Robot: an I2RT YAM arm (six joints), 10 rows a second.
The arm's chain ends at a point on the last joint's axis. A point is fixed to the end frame.
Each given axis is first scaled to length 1.
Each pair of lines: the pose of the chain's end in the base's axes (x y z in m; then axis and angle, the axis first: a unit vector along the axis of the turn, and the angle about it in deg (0 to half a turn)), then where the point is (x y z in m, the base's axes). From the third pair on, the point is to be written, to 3 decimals.
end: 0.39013, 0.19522, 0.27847, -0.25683, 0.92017, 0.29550, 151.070
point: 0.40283 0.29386 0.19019
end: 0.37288, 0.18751, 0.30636, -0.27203, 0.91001, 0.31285, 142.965
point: 0.39723 0.29146 0.22709
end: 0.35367, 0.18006, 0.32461, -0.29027, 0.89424, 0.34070, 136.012
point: 0.385 0.290 0.257
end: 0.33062, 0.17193, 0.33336, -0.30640, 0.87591, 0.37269, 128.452
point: 0.368 0.287 0.279
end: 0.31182, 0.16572, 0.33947, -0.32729, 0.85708, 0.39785, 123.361
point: 0.351 0.285 0.296
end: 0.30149, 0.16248, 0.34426, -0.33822, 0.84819, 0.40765, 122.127
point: 0.340 0.283 0.304
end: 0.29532, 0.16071, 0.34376, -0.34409, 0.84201, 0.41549, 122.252
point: 0.332 0.282 0.304
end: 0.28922, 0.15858, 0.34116, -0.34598, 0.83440, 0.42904, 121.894
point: 0.324 0.282 0.305
